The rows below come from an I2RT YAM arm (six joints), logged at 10 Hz.
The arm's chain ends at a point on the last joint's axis. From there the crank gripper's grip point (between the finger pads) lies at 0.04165 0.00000 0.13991 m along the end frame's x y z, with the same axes.
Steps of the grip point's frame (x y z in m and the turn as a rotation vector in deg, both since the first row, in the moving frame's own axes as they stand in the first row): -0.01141, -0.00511, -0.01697, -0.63, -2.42, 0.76; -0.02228, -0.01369, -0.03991, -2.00, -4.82, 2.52; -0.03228, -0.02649, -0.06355, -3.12, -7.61, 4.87; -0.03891, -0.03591, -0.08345, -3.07, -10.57, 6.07
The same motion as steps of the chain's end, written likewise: -0.00545, -0.00717, -0.01859, -0.63, -2.42, 0.76; -0.01024, -0.02020, -0.04280, -2.00, -4.82, 2.52; -0.01294, -0.03696, -0.06752, -3.12, -7.61, 4.87; -0.01197, -0.04657, -0.08838, -3.07, -10.57, 6.07
